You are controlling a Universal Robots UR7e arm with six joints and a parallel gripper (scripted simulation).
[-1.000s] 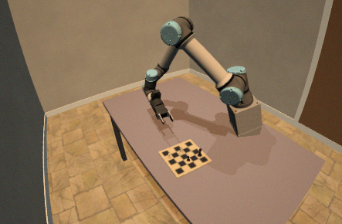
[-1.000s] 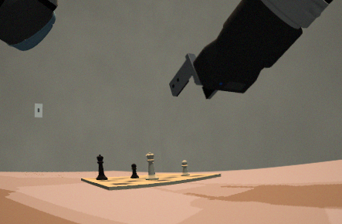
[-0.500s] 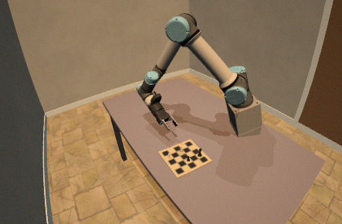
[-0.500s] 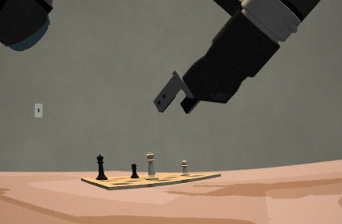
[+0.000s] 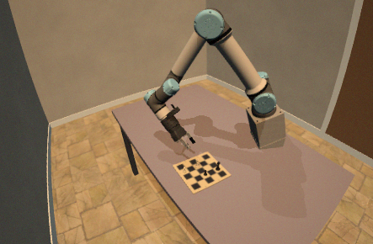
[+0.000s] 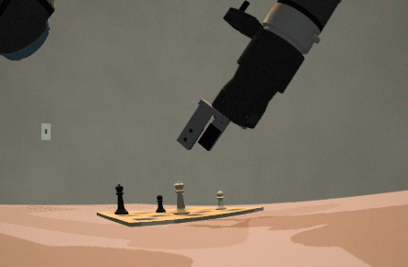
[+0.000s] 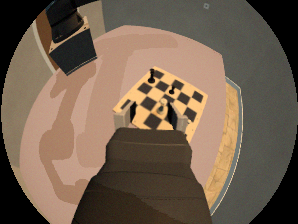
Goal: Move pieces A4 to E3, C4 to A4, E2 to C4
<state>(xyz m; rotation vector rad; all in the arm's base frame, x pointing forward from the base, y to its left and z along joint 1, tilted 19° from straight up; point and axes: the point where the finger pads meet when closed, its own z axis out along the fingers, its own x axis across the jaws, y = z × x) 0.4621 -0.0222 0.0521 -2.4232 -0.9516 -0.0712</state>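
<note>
The white pawn lies 60 mm ahead of my hand, 70 mm to the left of it and 100 mm below it. Also, from my hand: chessboard: 20 mm behind, 100 mm to the left, 120 mm below; black pawn: 20 mm behind, 140 mm to the left, 100 mm below; tall white piece: 10 mm behind, 70 mm to the left, 90 mm below.
</note>
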